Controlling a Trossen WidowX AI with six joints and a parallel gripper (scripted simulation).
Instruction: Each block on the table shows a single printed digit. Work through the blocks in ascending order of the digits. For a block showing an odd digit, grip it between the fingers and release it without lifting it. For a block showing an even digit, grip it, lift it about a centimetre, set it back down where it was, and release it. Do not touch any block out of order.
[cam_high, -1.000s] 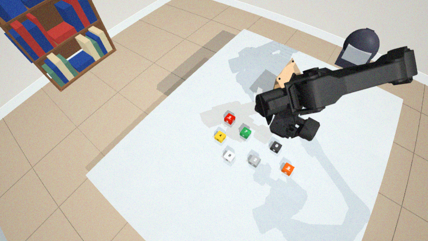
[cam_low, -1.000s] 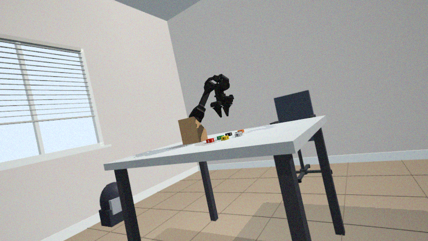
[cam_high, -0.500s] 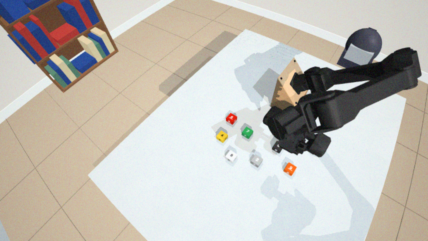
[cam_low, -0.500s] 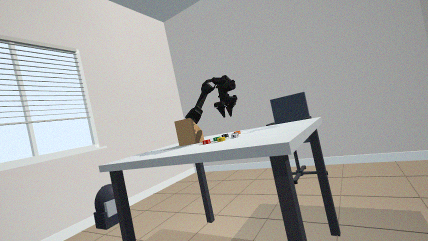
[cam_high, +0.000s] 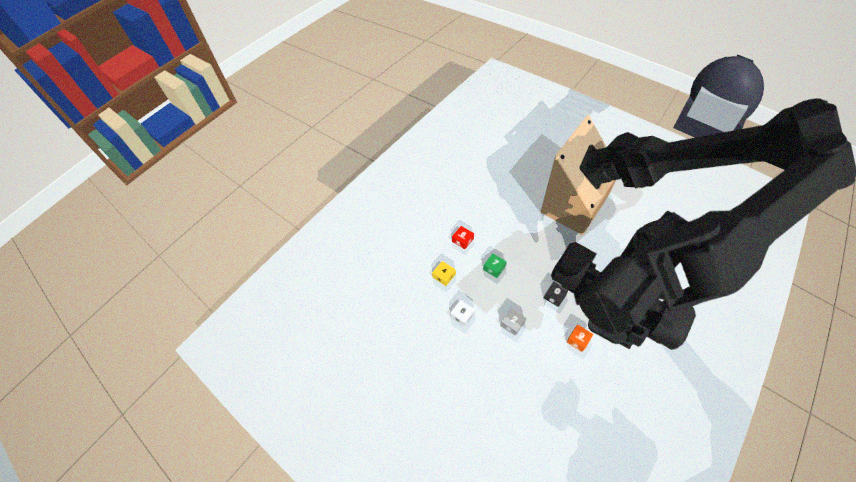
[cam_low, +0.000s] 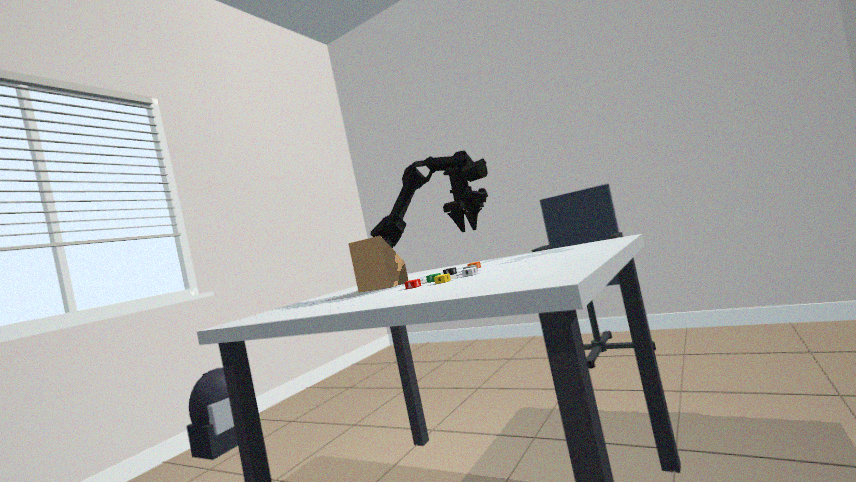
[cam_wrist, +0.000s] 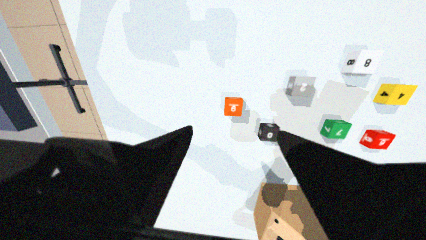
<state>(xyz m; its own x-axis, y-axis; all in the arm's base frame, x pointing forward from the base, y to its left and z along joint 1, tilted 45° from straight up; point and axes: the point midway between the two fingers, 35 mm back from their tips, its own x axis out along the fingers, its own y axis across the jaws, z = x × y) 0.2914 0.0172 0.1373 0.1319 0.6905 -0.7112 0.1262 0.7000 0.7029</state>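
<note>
Right now my gripper tip is 12 cm above the black block, 8 cm to the left of it and 7 cm past it. Also, from my gripper tip: orange block: 12 cm below, 1 cm to the right, 1 cm behind; then green block marked 7: 20 cm to the right, 12 cm below, 7 cm behind; then grey block marked 2: 12 cm to the right, 12 cm below, 2 cm ahead.
</note>
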